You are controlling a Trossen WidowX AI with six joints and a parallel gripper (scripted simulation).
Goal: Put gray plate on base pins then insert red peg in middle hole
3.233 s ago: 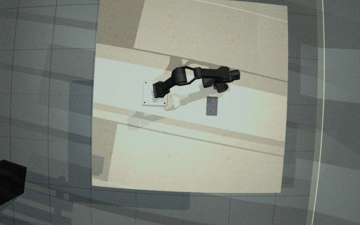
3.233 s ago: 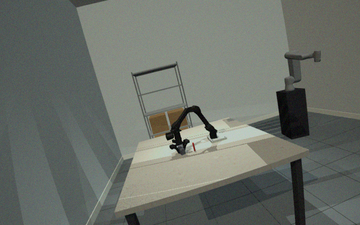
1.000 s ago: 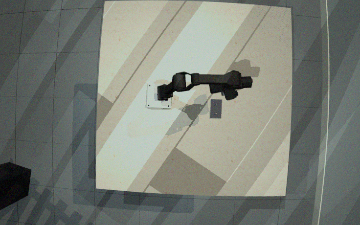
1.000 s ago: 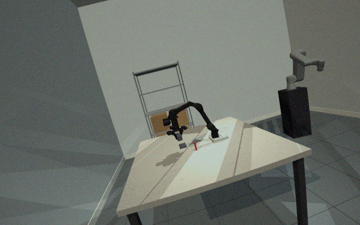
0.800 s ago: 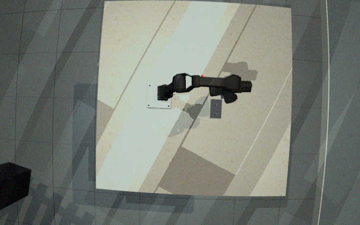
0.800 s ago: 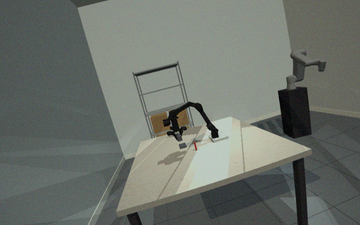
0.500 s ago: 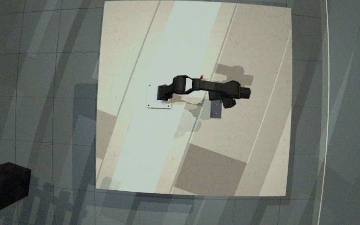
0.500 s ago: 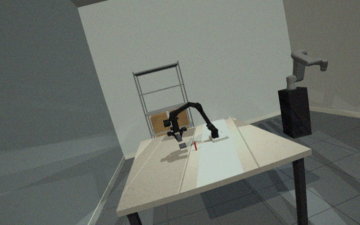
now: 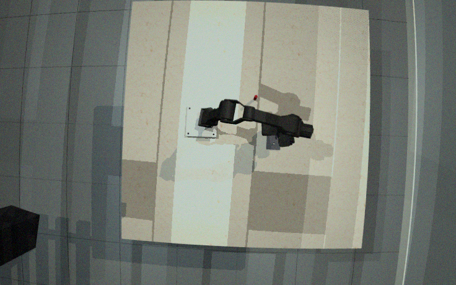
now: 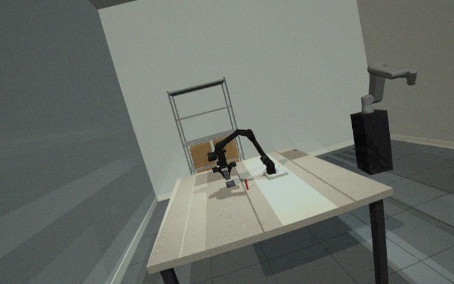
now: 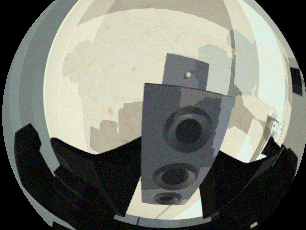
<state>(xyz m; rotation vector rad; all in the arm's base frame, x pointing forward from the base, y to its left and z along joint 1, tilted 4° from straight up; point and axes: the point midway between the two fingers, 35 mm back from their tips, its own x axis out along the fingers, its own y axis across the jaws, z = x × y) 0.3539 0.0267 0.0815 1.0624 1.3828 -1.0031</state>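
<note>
The dark base is 70 mm below my gripper tip, 40 mm to the right of it and 10 mm behind it. Also, from my gripper tip: red peg (140 mm behind, 130 mm to the left, 40 mm below); then gray plate (30 mm above).
</note>
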